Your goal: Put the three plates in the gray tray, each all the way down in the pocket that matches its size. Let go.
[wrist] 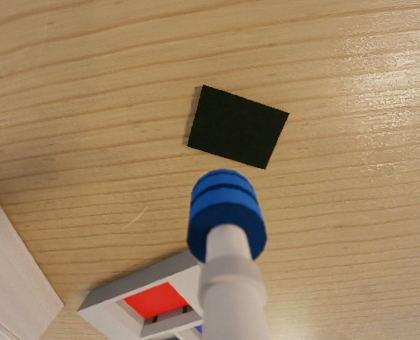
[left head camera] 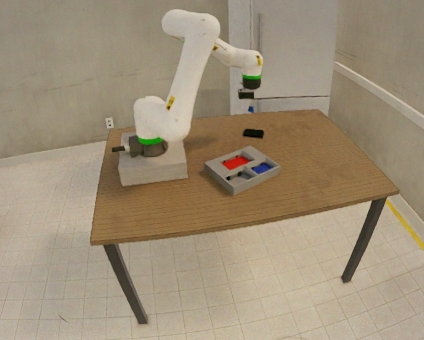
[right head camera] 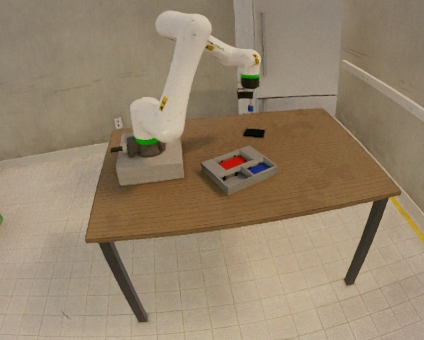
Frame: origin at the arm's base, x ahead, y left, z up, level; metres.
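Where they show: hand, its tool point: (wrist: 222,198) (left head camera: 251,111) (right head camera: 250,110); arm's base, origin of its link: (left head camera: 152,148) (right head camera: 150,148).
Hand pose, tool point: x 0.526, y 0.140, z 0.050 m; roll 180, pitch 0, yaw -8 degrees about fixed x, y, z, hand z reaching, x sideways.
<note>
Each offset is from my tool point to the centre of the thing. Level surfaces: height alone.
The black plate @(dx +0.024, dy +0.013, dz -0.141 m) (left head camera: 253,133) (right head camera: 254,133) (wrist: 238,127) lies flat on the table behind the gray tray (left head camera: 216,167) (right head camera: 212,165) (wrist: 184,277). The red plate @(dx -0.164, dy -0.259, dz -0.139 m) (left head camera: 235,162) (right head camera: 233,163) (wrist: 156,300) lies flat and low in the large pocket. The blue plate @(dx -0.069, dy -0.338, dz -0.138 m) (left head camera: 262,169) (right head camera: 259,168) (wrist: 199,328) lies in the front right pocket; in the wrist view only a sliver of it shows. The front left pocket holds no plate. My gripper, a blue suction cup (left head camera: 251,110) (right head camera: 250,108) (wrist: 223,181), is open, with nothing on it, and hangs above the table near the black plate, not touching it.
The arm's pale base block (left head camera: 154,172) (right head camera: 151,171) stands on the table @(dz -0.147 m) (left head camera: 310,175) (right head camera: 310,175) to the left of the tray. A pale cabinet (left head camera: 295,45) (right head camera: 302,45) stands behind the table. The tray's walls stand up around its pockets.
</note>
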